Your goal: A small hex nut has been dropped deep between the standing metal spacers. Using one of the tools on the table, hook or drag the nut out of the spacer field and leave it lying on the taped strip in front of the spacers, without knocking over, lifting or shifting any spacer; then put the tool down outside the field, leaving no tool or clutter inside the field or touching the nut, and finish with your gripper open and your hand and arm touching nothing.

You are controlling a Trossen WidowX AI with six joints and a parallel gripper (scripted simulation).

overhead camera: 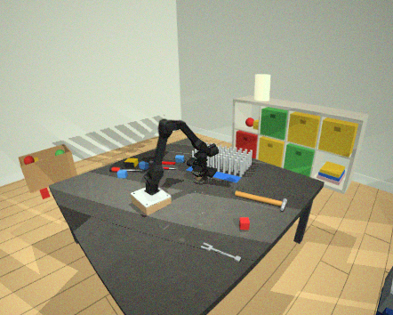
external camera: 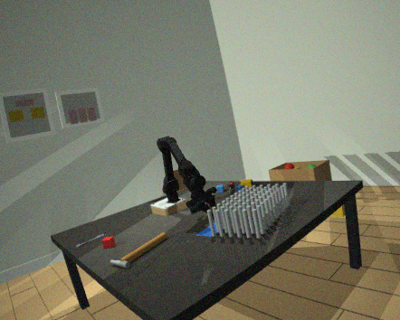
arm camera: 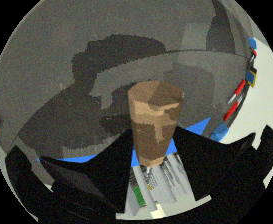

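Right now the blue taped strip is 90 mm ahead of my gripper tip, 30 mm to the right of it and 20 mm below it. From my gripper tip the other things lie so: hook tool 110 mm ahead, 10 mm to the left; then red cube 260 mm behind, 450 mm to the right; then yellow block 150 mm behind, 540 mm to the left.
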